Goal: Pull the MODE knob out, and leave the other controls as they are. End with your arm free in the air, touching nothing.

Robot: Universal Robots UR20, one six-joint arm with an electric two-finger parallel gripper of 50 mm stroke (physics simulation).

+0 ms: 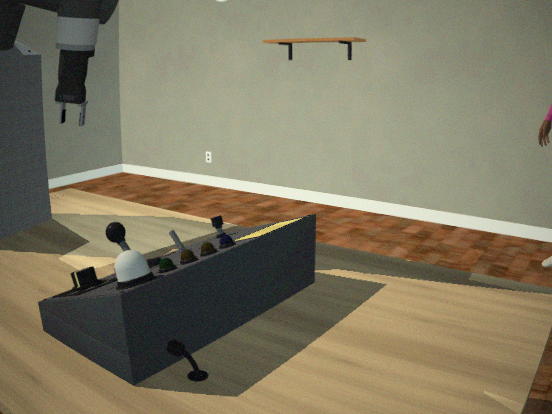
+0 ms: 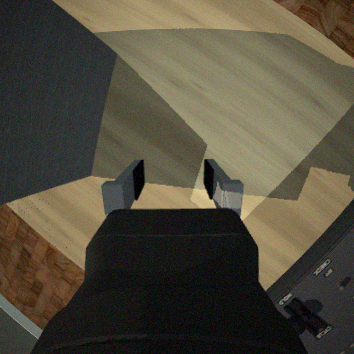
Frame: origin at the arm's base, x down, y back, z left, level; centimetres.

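Seen in the pictures: gripper, fingertip midpoint: point(image 1: 71, 124) point(image 2: 173, 171).
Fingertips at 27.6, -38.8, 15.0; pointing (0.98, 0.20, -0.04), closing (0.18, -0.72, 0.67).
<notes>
A point is followed by its place in that frame, as x, y, z.
A dark sloped control console point(image 1: 225, 285) {50.7, -104.4, 10.5} point(image 2: 344, 307) {49.9, -89.1, 13.8} stands on the wooden table. It carries a black block-shaped knob with a pale stripe point(image 1: 84, 278) {49.1, -88.5, -7.7}, a black ball-topped lever point(image 1: 115, 232) {45.0, -81.2, 3.3}, a white dome point(image 1: 132, 266) {42.8, -104.1, -6.8}, a slanted grey toggle lever point(image 1: 177, 241) {49.4, -83.0, 16.5}, a green dome point(image 1: 166, 264) {44.8, -102.5, 0.3}, amber domes point(image 1: 187, 256) {44.9, -101.8, 5.0} point(image 1: 207, 249) {45.0, -101.1, 9.7}, a blue dome point(image 1: 226, 241) {44.9, -100.4, 14.5} and a black-capped stem point(image 1: 216, 221) {47.9, -81.9, 27.9}. No label is readable, so I cannot tell which is the MODE knob. My gripper point(image 1: 72, 118) {27.6, -38.8, 15.0} point(image 2: 173, 171) {27.6, -38.8, 15.0} is open and empty, high in the air beyond the console's left end, touching nothing.
A large grey block point(image 1: 22, 140) {33.0, -11.8, 9.8} point(image 2: 50, 100) {41.7, -13.8, 5.7} stands on the table at the left, near my arm. A small black bent stalk point(image 1: 189, 359) {57.3, -110.3, -2.4} stands beside the console. A wall shelf point(image 1: 315, 40) hangs behind. Part of a person's hand point(image 1: 545, 132) shows at the right edge.
</notes>
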